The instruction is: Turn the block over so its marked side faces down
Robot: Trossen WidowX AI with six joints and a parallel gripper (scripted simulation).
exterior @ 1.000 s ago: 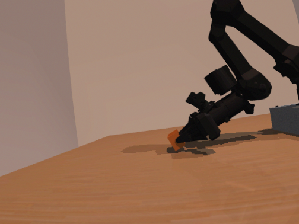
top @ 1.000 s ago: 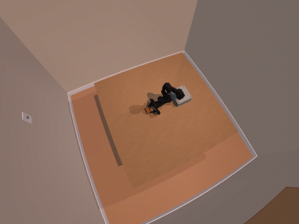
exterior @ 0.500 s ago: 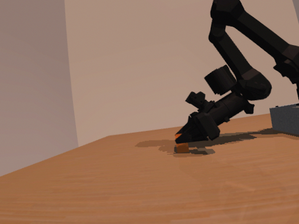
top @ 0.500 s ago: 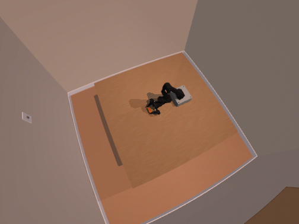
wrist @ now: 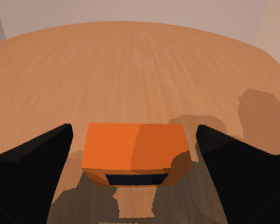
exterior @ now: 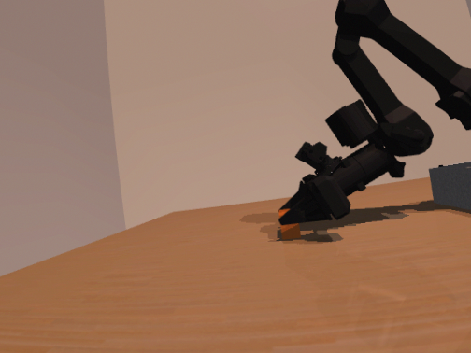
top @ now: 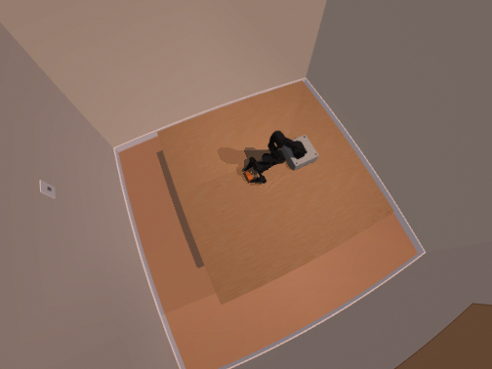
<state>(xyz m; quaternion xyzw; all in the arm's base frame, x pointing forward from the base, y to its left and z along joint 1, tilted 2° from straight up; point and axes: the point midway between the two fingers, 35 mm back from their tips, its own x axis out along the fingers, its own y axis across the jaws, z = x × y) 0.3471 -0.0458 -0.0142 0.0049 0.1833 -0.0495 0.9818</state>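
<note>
Now: the orange block 20 mm behind my gripper tip and 10 mm below it.
</note>
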